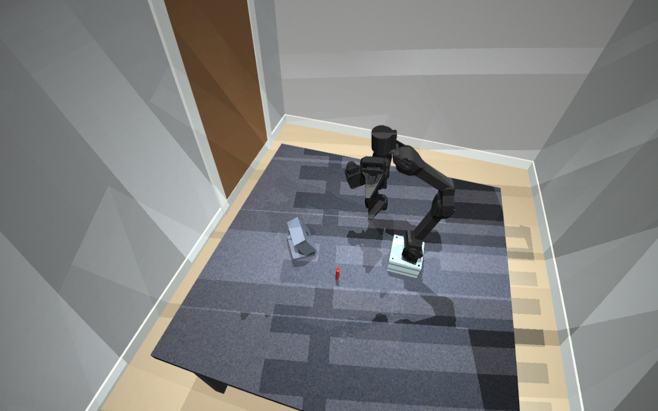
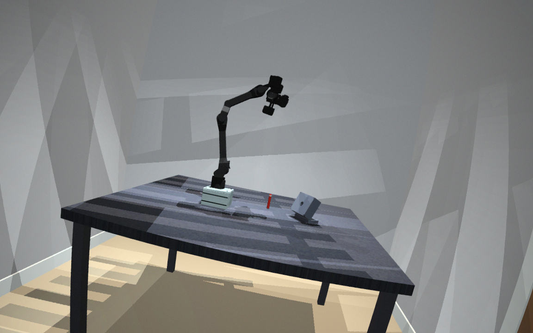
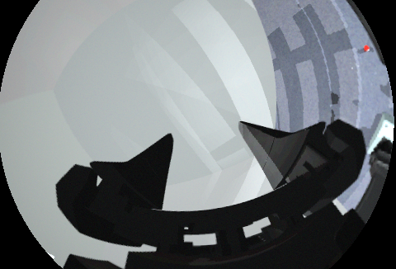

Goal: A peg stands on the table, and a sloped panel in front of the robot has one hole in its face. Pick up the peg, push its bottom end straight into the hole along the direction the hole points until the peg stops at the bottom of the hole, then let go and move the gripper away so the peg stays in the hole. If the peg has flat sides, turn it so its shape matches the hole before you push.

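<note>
The red round peg lies 550 mm below my gripper tip, 100 mm ahead of it and 90 mm to the right of it. Also, from my gripper tip: grey sloped panel (530 mm below, 320 mm ahead, 180 mm to the right).
</note>
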